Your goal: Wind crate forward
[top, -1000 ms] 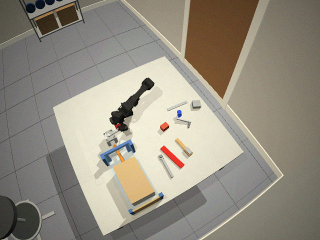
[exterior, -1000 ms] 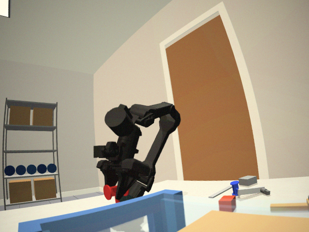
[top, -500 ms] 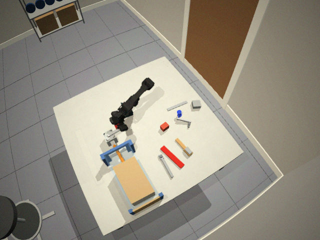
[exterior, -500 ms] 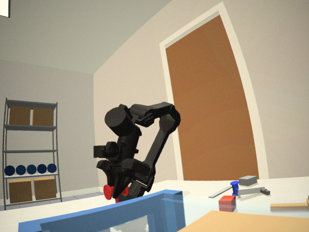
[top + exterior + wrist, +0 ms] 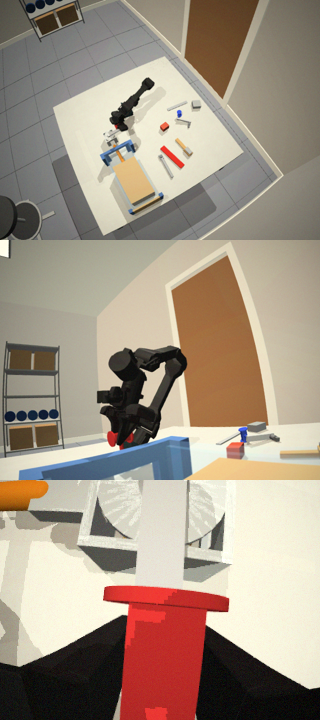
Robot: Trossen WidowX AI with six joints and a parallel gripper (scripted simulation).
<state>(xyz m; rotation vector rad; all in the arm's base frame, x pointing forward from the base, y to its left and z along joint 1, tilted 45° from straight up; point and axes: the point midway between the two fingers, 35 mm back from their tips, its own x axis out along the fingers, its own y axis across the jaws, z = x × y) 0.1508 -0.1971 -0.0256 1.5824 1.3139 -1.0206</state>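
Right now my gripper tip is 1 cm past the winch, 9 cm to the left of it and 10 cm above it. The rest, counted from my gripper tip: red bar: 40 cm ahead, 26 cm to the left, 12 cm below; wooden brush: 39 cm ahead, 38 cm to the left, 11 cm below; red grip: 2 cm to the left.
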